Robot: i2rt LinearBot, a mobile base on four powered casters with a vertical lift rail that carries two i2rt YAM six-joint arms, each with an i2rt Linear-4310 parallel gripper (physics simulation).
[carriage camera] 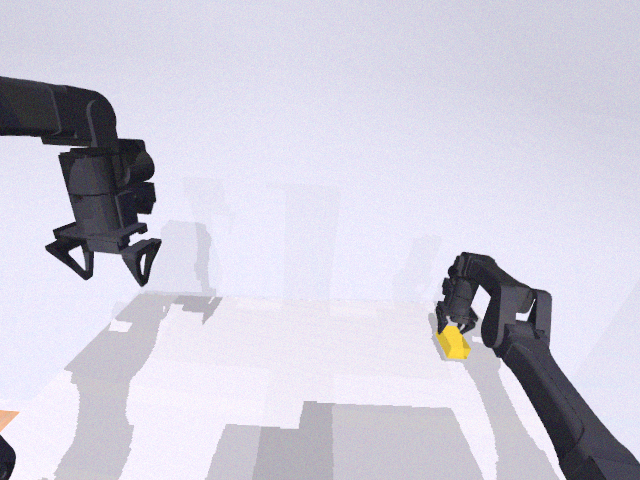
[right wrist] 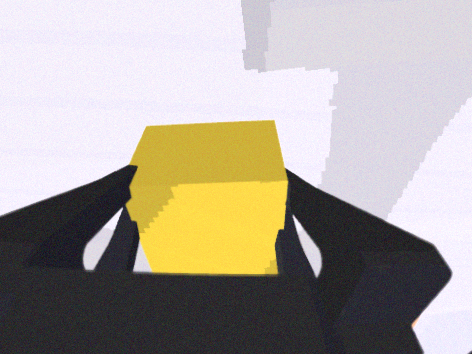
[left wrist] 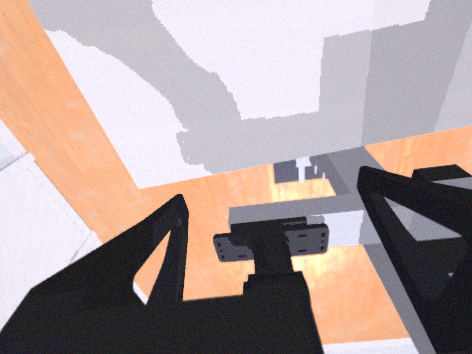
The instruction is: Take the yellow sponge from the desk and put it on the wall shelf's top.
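Seen in the pictures: left gripper, fingertip midpoint: (carriage camera: 116,281) (left wrist: 269,189); right gripper, fingertip midpoint: (carriage camera: 447,335) (right wrist: 210,173); left arm's base, link origin: (left wrist: 270,241).
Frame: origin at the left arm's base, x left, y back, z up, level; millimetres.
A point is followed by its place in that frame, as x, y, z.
The yellow sponge (carriage camera: 454,347) @[-750, -439, -88] (right wrist: 215,230) @[-774, -504, -87] is a block at the right of the carriage view. My right gripper (carriage camera: 452,331) @[-771, -512, -112] (right wrist: 210,173) @[-771, -512, -112] is shut on it, one finger on each side, with the sponge's front end sticking out past the fingertips. The sponge is over the pale desk (carriage camera: 382,356) @[-585, -521, -228] (left wrist: 280,60) @[-64, -257, -228] (right wrist: 100,75) @[-682, -521, -228]; how high it is above the top is hard to tell. My left gripper (carriage camera: 115,282) @[-1, -263, 180] (left wrist: 269,189) @[-1, -263, 180] is open and empty, high up at the left of the carriage view. The wall shelf does not show in these views.
A pale wall (carriage camera: 361,103) @[-449, -847, 549] rises behind the desk. Shadows of the arms and the robot fall on the desk and wall. In the left wrist view, orange wooden floor (left wrist: 345,290) @[-793, 2398, -1178] shows past the desk's edge, with a grey bar of the robot (left wrist: 295,205) @[-53, -45, -40] and a dark bracket (left wrist: 310,242) @[-69, -1, 10].
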